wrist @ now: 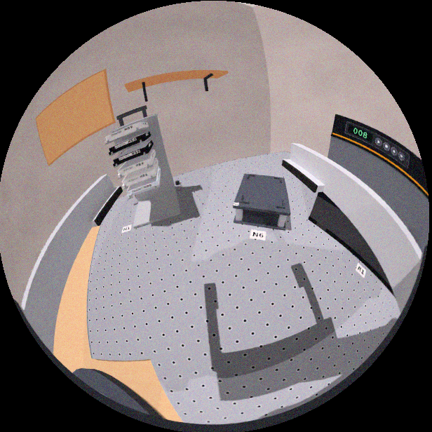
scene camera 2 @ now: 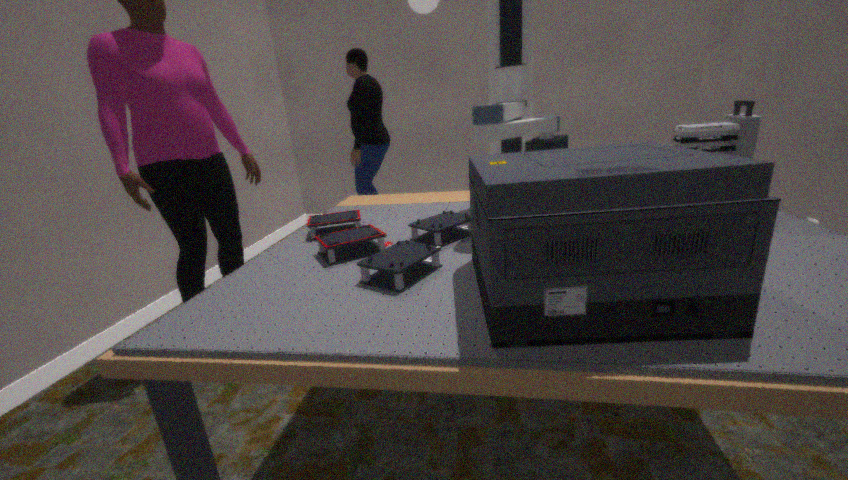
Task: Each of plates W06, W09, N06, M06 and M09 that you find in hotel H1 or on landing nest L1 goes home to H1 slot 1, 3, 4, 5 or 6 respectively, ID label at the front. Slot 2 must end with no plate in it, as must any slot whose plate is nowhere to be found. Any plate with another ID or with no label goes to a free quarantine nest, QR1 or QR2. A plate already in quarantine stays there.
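Hotel H1 (wrist: 167,175) (scene camera 2: 748,135) stands at the upper left in the wrist view, holding a stack of pale and black plates (wrist: 138,166) (scene camera 2: 706,129). Their front labels are too small to read surely. My gripper (wrist: 196,160) is open and empty, with its fingers spread wide; the hotel shows between them, farther off. In scene camera 2 the gripper is not clearly made out behind the dark instrument. Two red-rimmed nests (scene camera 2: 351,236) (scene camera 2: 334,218) stand at the left in scene camera 2, with no plate seen on them. Landing nest L1 cannot be identified by its label.
A dark nest (wrist: 262,192) marked N6 stands right of the hotel, its top bare. Two more dark nests (scene camera 2: 399,256) (scene camera 2: 440,221) stand left of the big dark instrument (scene camera 2: 618,249). The instrument's display panel (wrist: 370,137) is at the right in the wrist view, beyond the right finger.
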